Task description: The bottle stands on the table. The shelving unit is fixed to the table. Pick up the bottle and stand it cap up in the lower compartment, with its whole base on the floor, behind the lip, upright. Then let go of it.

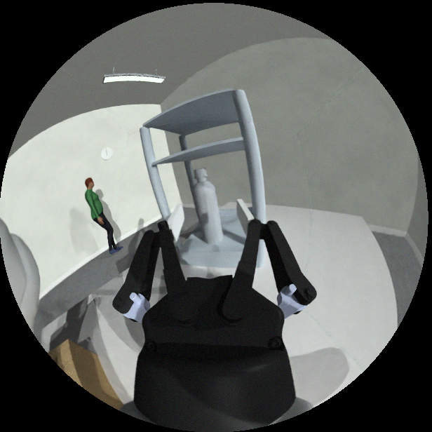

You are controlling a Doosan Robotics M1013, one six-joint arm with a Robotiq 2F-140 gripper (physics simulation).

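Note:
The grey bottle (207,212) stands upright, cap up, on the floor of the lower compartment of the grey-blue shelving unit (254,170). Its base shows behind the front lip, beneath the middle shelf. My gripper (209,208) is open and empty, outside the unit's front. The bottle shows beyond the gap between the fingertips, apart from them. Part of the unit's floor and the lower ends of its front posts are hidden behind the fingers.
The unit stands on the pale table (330,270). A brown box (82,372) shows at the lower left. A person in a green top (93,201) stands far off at the left, near the wall.

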